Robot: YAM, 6 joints.
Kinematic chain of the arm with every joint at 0, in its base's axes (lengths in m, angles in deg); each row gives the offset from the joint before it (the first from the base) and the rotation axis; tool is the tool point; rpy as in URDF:
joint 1: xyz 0 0 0.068 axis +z
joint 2: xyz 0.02 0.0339 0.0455 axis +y
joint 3: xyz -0.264 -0.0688 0 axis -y
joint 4: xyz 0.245 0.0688 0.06 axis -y
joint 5: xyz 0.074 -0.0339 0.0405 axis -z
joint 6: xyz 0.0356 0 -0.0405 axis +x
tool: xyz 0 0 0 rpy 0 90 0
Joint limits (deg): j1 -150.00..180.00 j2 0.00..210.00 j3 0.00..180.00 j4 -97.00..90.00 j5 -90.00..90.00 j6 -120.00..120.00
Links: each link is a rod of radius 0.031 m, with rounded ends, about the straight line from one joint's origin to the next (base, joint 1, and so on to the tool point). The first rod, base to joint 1, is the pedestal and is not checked.
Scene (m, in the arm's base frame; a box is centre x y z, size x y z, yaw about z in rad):
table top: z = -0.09
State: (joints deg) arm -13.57 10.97 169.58 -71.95 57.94 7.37
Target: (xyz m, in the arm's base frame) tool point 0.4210 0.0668 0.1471
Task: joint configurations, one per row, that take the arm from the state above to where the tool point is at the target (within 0.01 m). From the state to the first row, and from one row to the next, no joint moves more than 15 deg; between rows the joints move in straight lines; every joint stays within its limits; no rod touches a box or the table.
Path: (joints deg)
1: -10.66 24.35 162.08 -71.49 56.91 7.37
2: -7.75 37.73 154.58 -71.03 55.88 7.37
3: -4.84 51.11 147.07 -70.57 54.85 7.37
4: -1.93 64.49 139.57 -70.11 53.81 7.37
5: 0.97 77.87 132.07 -69.65 52.78 7.37
6: 3.88 91.25 124.57 -69.19 51.75 7.37
7: 6.79 104.63 117.06 -68.72 50.72 7.37
8: 9.70 118.01 109.56 -68.26 49.69 7.37
9: 12.61 131.39 102.06 -67.80 48.66 7.37

